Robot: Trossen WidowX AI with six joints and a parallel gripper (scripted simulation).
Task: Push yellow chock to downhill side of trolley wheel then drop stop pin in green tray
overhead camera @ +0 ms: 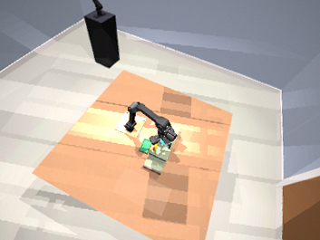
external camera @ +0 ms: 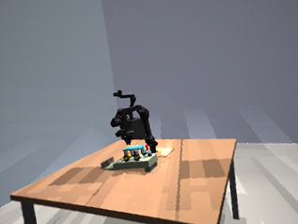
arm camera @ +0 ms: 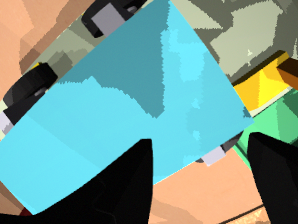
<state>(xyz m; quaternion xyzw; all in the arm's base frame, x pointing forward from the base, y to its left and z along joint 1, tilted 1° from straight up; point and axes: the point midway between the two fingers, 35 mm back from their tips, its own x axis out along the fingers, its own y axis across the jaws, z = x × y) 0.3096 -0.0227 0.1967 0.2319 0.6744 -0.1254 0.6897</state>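
Right now my gripper tip is 160 mm to the right of the red-headed stop pin, 40 mm above it and 10 mm past it. The rest, counted from my gripper tip: ramp 120 mm below, 50 mm to the left, 20 mm ahead; then blue trolley 60 mm to the left, 60 mm below, 20 mm ahead; then yellow chock 90 mm below, 40 mm to the right, 30 mm behind.
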